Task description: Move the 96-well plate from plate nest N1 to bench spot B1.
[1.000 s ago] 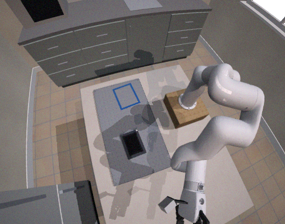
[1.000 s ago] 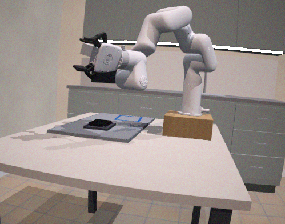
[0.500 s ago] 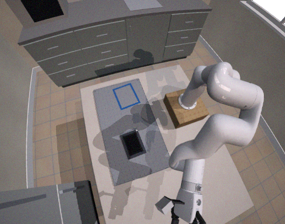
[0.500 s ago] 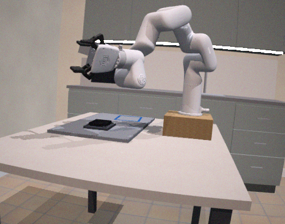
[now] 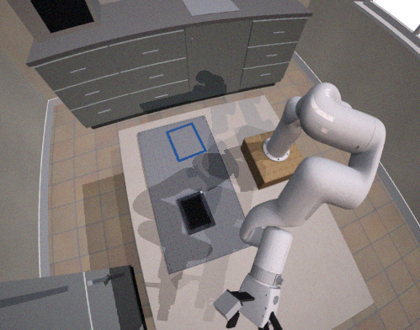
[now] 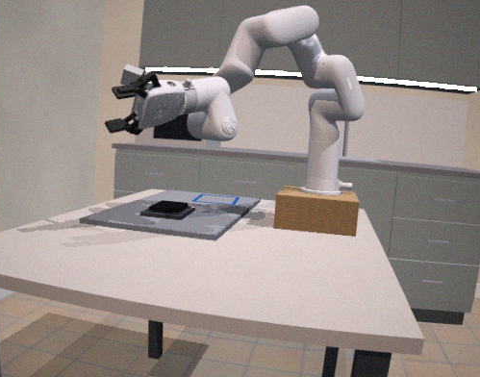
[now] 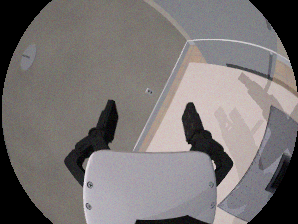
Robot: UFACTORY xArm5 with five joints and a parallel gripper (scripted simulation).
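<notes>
Right now the 96-well plate is 39 cm to the right of my hand, 26 cm below it and 7 cm behind it. Also, from my hand: plate nest N1: 39 cm to the right, 27 cm below, 7 cm behind.
</notes>
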